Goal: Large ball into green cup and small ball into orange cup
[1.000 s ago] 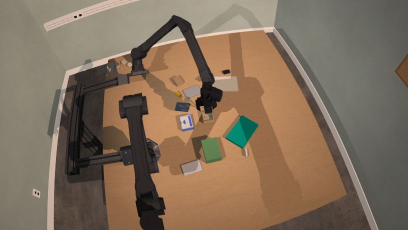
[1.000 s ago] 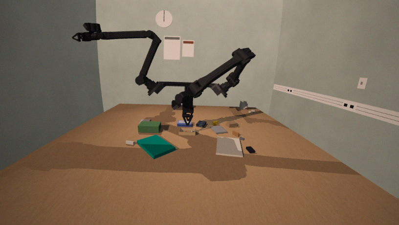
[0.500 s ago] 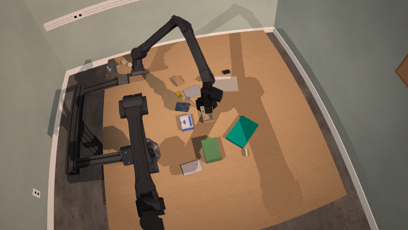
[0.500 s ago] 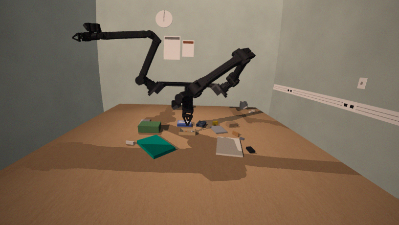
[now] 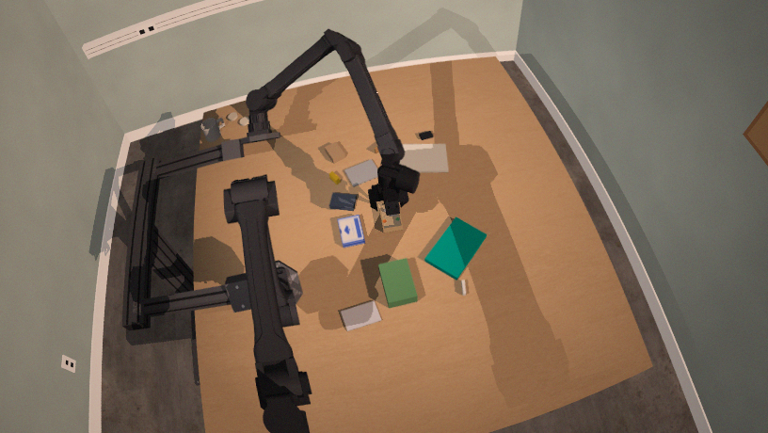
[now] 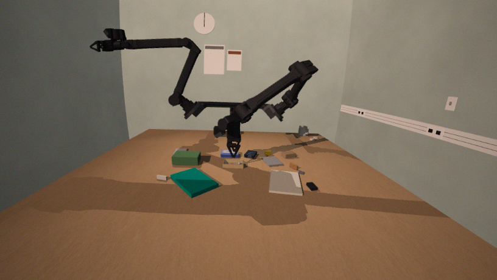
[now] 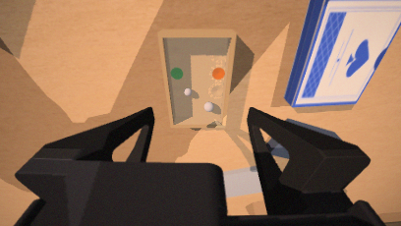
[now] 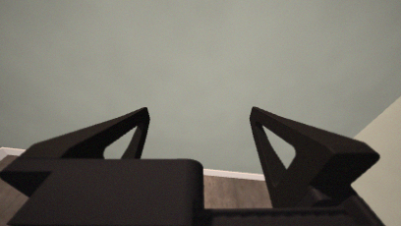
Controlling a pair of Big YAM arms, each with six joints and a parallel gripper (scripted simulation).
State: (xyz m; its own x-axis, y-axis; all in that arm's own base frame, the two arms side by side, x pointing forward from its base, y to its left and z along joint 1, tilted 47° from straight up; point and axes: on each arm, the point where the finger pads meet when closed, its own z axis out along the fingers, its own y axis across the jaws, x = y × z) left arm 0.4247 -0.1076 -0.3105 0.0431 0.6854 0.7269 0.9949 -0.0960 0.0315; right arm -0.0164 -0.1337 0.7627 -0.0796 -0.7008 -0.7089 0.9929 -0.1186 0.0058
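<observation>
Right now the covered wooden puzzle is 7 cm below my left hand. The rest, counted from my left hand: grey pad (5 cm behind, 23 cm to the left, 7 cm below); blue-and-white box (14 cm behind, 2 cm to the right, 6 cm below); navy block (15 cm behind, 11 cm to the left, 6 cm below).
</observation>
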